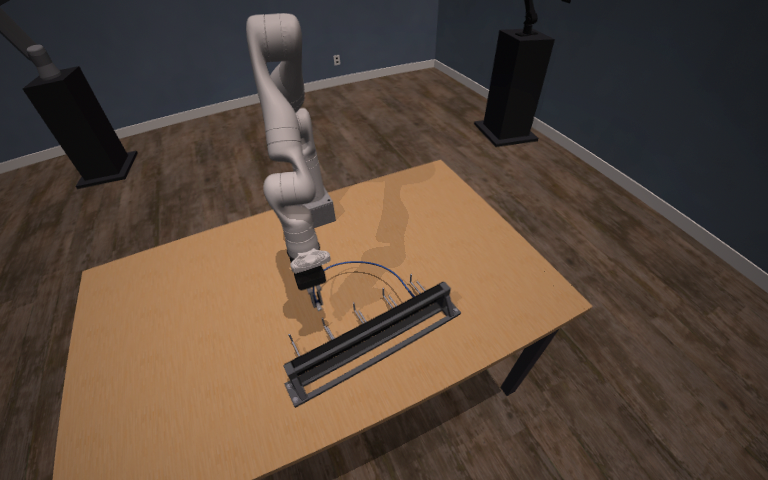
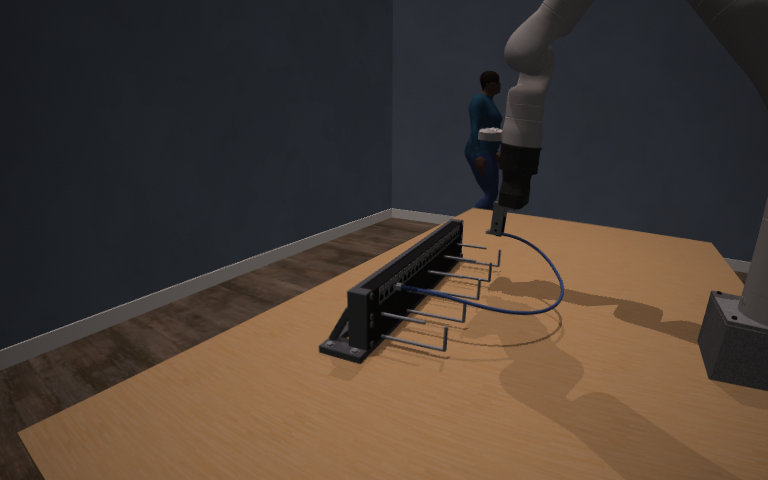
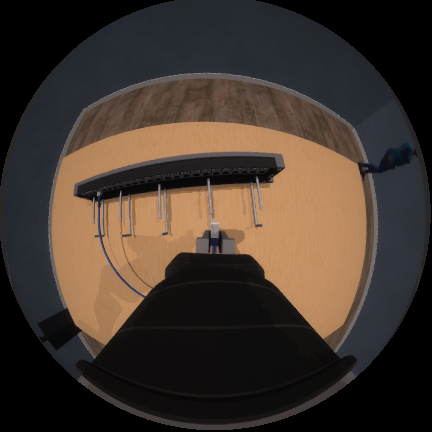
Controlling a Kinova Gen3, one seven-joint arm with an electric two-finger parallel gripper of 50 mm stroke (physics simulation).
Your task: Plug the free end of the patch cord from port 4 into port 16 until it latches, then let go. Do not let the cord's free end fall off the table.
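Where they show: gripper, between the fingertips: [image 1: 317, 303] [image 2: 496, 233] [image 3: 214, 237]; arm's base, origin of its link: [image 2: 767, 316].
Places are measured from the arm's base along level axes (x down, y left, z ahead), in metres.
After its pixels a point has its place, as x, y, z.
My gripper [image 1: 317, 305] {-0.024, -0.042, 0.504} [image 2: 496, 230] {-0.024, -0.042, 0.504} [image 3: 214, 237] {-0.024, -0.042, 0.504} is shut on the plug at the cord's free end. The plug [image 3: 215, 229] {-0.030, -0.042, 0.515} has a clear tip that sticks out of the fingers toward the panel. The gripper is above the table, on the port side of the black patch panel [image 1: 370, 329] {-0.007, 0.078, 0.607} [image 2: 362, 316] {0.027, 0.321, 0.518} [image 3: 200, 163] {-0.005, 0.002, 0.615}, apart from it. The blue cord [image 1: 368, 262] {0.036, 0.132, 0.348} [image 2: 557, 271] {0.014, -0.013, 0.359} [image 3: 112, 263] {0.030, 0.167, 0.385} arcs from the gripper to its other plug [image 2: 399, 286] {0.012, 0.229, 0.529} [image 3: 99, 194] {0.012, 0.220, 0.530}, seated near one end of the port row. The port numbers are too small to read.
Several thin metal cable-guide bars [image 1: 327, 330] {0.076, -0.034, 0.531} [image 2: 416, 343] {0.077, 0.261, 0.468} [image 3: 210, 197] {0.038, -0.025, 0.570} stick out from the panel's port side, below the ports. The panel stands on the wooden table [image 1: 169, 339] {0.094, -0.507, 0.436} [image 2: 226, 430] {0.094, 0.553, 0.513} [image 3: 310, 240] {0.094, -0.330, 0.525}. A person [image 2: 481, 124] [image 3: 397, 155] is beyond the table.
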